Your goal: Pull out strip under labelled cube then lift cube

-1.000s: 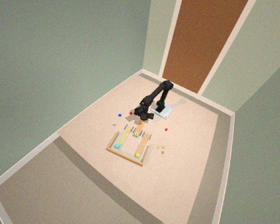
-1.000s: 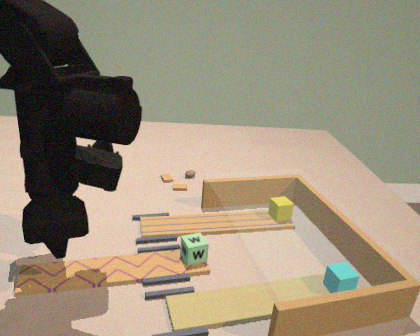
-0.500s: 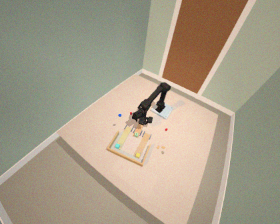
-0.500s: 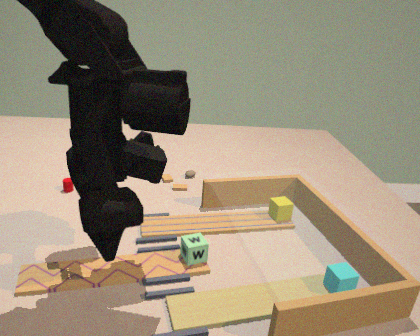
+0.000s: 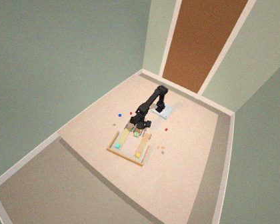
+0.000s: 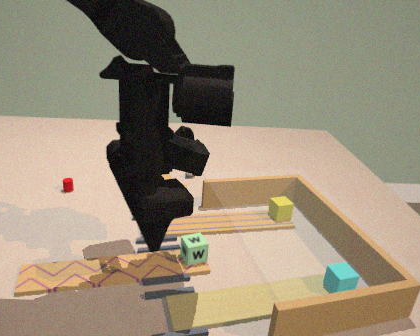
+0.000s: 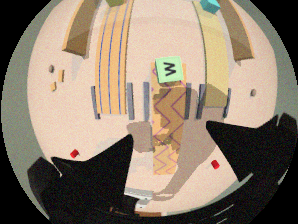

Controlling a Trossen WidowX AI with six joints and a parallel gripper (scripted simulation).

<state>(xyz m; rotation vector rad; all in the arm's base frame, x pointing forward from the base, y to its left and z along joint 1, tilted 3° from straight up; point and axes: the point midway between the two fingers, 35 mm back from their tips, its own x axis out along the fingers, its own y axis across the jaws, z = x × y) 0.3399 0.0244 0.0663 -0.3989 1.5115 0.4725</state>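
The labelled cube is 60 mm ahead of my gripper tip, 40 mm below it and 30 mm to the left of it.
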